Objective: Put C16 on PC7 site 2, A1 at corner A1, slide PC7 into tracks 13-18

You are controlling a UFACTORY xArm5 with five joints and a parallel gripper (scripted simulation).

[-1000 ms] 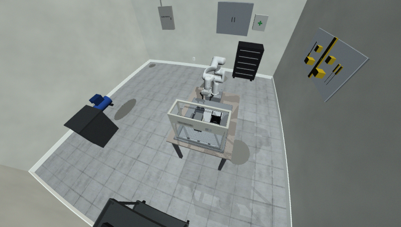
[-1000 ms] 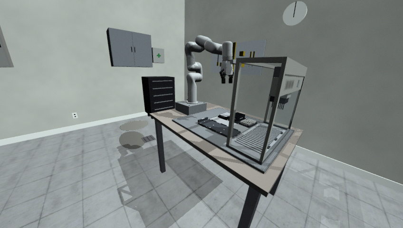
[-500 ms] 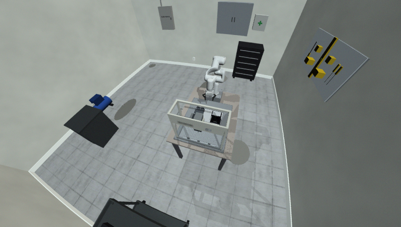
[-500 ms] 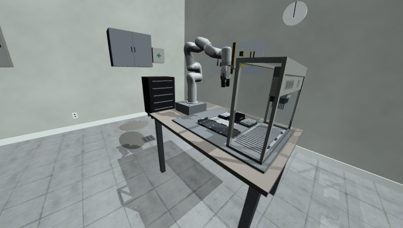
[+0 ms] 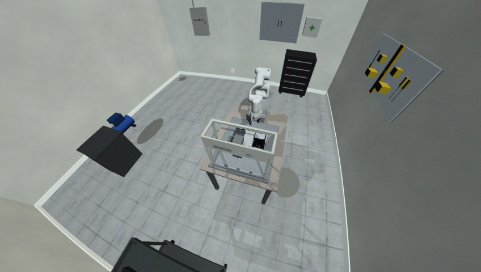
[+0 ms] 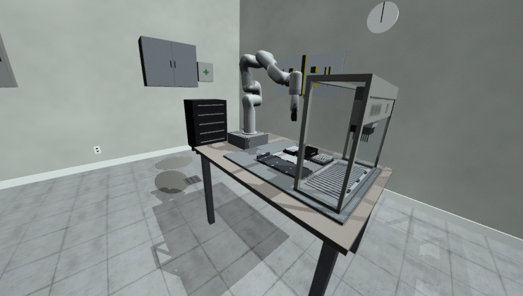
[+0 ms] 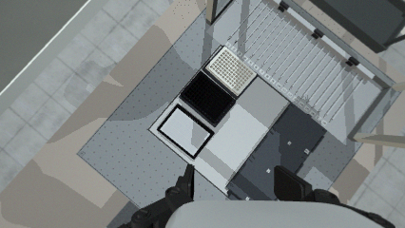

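Right now the nest S1 is 30 mm behind my hand, 80 mm to the left of it and 250 mm below it. The rest, counted from my hand: post: 300 mm ahead, 310 mm to the right, 10 mm below; then carrier PC7: 90 mm ahead, 180 mm to the right, 240 mm below; then white 96-well plate: 190 mm ahead, 100 mm to the left, 240 mm below.
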